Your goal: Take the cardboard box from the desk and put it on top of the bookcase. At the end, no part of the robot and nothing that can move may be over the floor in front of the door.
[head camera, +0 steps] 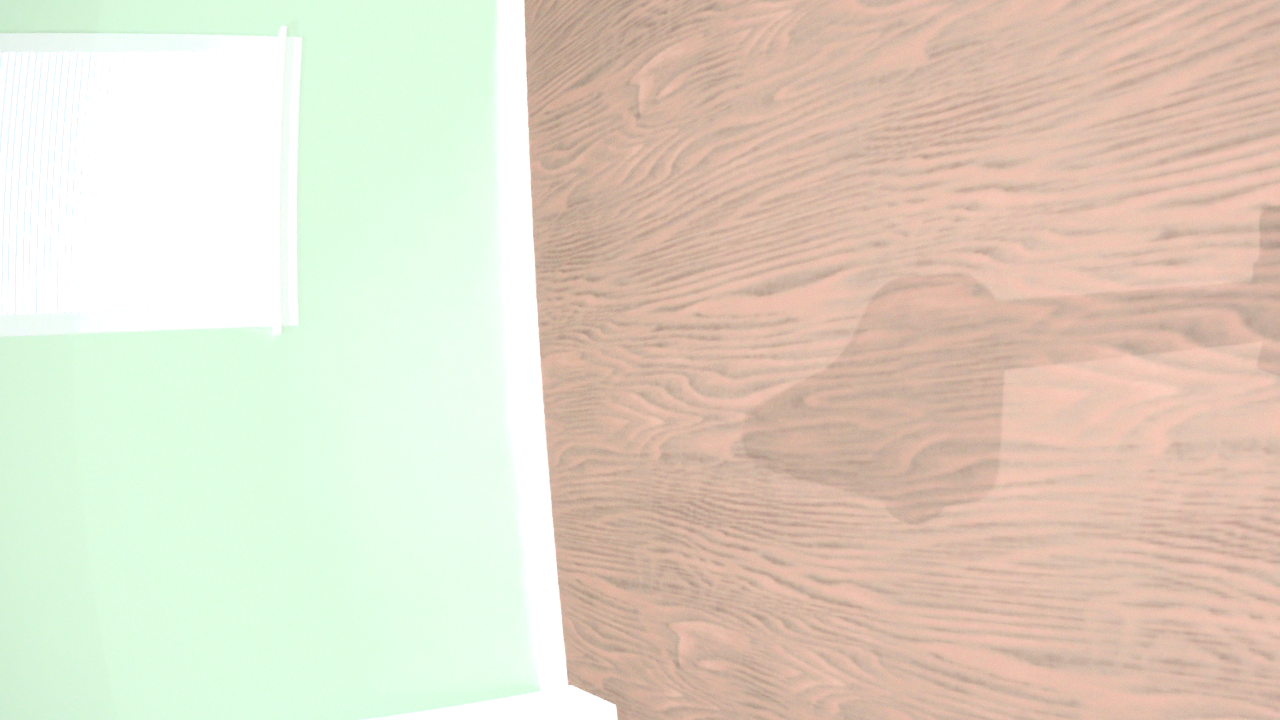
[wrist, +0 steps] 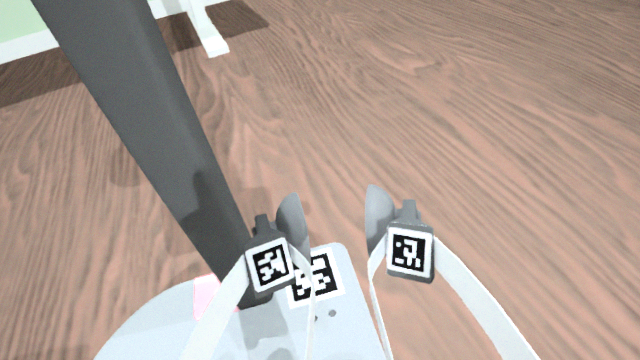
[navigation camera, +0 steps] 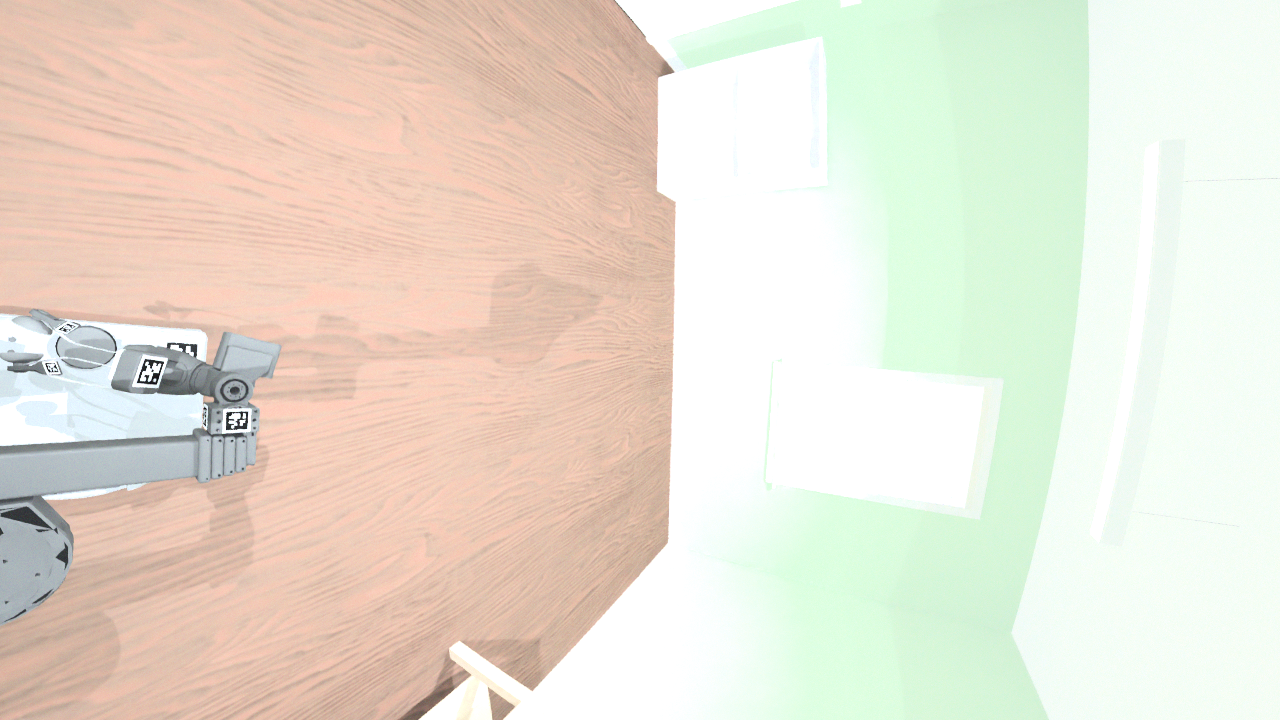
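Where they show: gripper, fingertip midpoint: (wrist: 335, 214) (navigation camera: 9, 336); robot's base at its link origin: (navigation camera: 89, 345).
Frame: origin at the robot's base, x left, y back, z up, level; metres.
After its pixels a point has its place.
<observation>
My gripper (navigation camera: 19, 342) @(y -0.022, x 0.071, z 0.334 m) (wrist: 335, 214) @(y -0.022, x 0.071, z 0.334 m) is open and empty. It hangs above the robot's own base, with its two fingertips apart beside the dark mast in the wrist view. The cardboard box does not show in these views. A white box-shaped unit (navigation camera: 742, 125) @(y -1.596, x -2.239, z 0.581 m) stands against the wall at the top of the navigation view; it is overexposed, and I cannot tell whether it is the bookcase. A white foot (wrist: 215, 46) of some furniture stands on the floor at the top left of the wrist view; whether it belongs to the desk is unclear.
The robot's base (navigation camera: 161, 416) @(y 0.121, x -0.106, z 0.160 m) (wrist: 165, 330) @(y 0.163, x 0.114, z 0.160 m) is on the wood floor (head camera: 895, 582) @(y -0.576, x -1.244, z 0.001 m) (navigation camera: 402, 179) @(y -0.574, x -0.612, z 0.001 m) (wrist: 450, 125) @(y -0.410, x 0.498, z 0.001 m). A window (head camera: 179, 179) @(y 0.256, x -2.841, z 1.120 m) (navigation camera: 877, 438) @(y 0.275, x -2.844, z 1.455 m) is in the green wall. Part of a pale wooden piece of furniture (navigation camera: 487, 671) @(y 1.121, x -0.930, z 0.210 m) shows at the bottom of the navigation view.
</observation>
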